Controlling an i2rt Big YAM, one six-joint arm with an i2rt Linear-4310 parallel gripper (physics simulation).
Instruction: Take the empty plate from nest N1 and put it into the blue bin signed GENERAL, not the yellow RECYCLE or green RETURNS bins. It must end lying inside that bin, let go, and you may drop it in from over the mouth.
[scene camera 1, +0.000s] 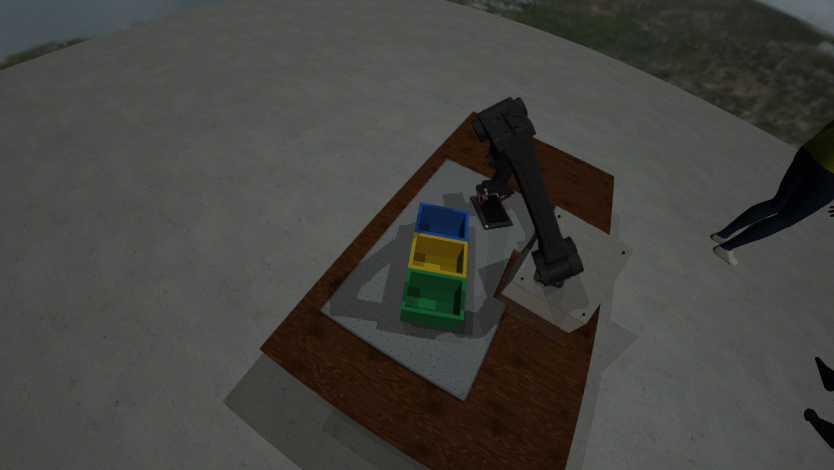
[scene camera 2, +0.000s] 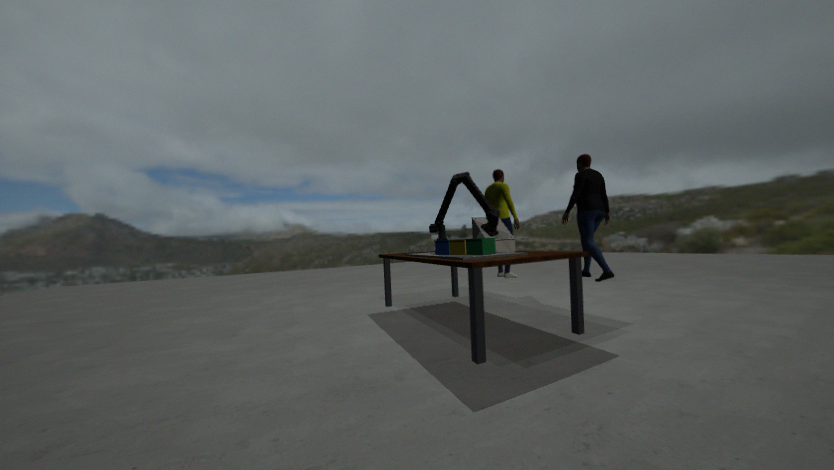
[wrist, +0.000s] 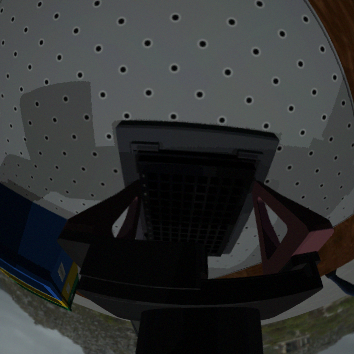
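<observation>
A black plate with a grid of wells sits in a dark grey nest; no N1 label is readable. My gripper is open, pointing down, with one finger at each long side of the plate and nothing gripped. Whether the fingers touch the plate cannot be told. The blue bin stands beside the nest, its open mouth up. The yellow bin and the green bin follow in a row. The signs are not readable.
A perforated light grey board lies on the brown wooden table under bins and nest. The arm's pale base block stands at the board's right. Two people stand beyond the table.
</observation>
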